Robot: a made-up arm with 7 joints.
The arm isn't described. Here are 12 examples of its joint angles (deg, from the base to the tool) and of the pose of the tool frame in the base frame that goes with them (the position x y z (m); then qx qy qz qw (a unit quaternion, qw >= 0)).
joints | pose
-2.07 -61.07 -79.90 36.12 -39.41 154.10 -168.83 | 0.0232 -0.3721 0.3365 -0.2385 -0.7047 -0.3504 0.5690
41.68 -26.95 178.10 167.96 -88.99 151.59 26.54 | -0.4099 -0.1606 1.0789 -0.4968 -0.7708 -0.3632 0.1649
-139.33 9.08 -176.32 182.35 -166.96 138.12 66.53 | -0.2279 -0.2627 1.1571 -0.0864 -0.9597 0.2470 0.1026
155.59 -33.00 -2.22 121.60 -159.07 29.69 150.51 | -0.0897 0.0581 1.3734 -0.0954 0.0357 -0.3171 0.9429
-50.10 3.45 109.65 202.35 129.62 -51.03 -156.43 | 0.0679 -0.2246 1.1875 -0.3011 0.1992 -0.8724 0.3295
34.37 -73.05 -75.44 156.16 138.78 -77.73 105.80 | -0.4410 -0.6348 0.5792 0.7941 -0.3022 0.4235 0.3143
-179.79 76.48 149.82 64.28 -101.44 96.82 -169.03 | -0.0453 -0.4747 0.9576 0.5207 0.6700 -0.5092 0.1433
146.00 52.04 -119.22 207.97 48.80 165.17 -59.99 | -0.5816 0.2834 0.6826 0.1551 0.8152 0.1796 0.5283
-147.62 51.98 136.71 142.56 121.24 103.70 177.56 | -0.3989 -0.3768 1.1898 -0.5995 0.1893 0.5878 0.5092
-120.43 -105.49 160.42 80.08 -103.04 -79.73 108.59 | 0.1241 0.1117 -0.2415 -0.7937 -0.2322 0.5140 0.2279
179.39 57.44 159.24 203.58 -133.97 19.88 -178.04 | -0.9046 0.1426 0.6746 0.7258 -0.1917 -0.6373 0.1740
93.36 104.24 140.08 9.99 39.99 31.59 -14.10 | -0.2066 -0.2949 0.7187 0.3122 -0.5273 0.7898 0.0243
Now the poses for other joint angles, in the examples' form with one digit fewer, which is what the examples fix.
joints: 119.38 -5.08 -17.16 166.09 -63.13 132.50 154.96
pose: 0.146 0.121 1.232 -0.518 0.775 -0.014 0.363
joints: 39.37 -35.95 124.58 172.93 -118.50 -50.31 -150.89
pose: -0.503 -0.409 0.982 0.018 -0.706 0.446 0.550
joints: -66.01 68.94 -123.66 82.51 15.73 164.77 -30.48
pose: -0.351 -0.313 0.719 0.048 0.897 0.148 0.415
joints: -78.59 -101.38 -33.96 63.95 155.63 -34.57 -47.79
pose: -0.406 0.047 0.834 0.376 0.364 -0.774 0.356
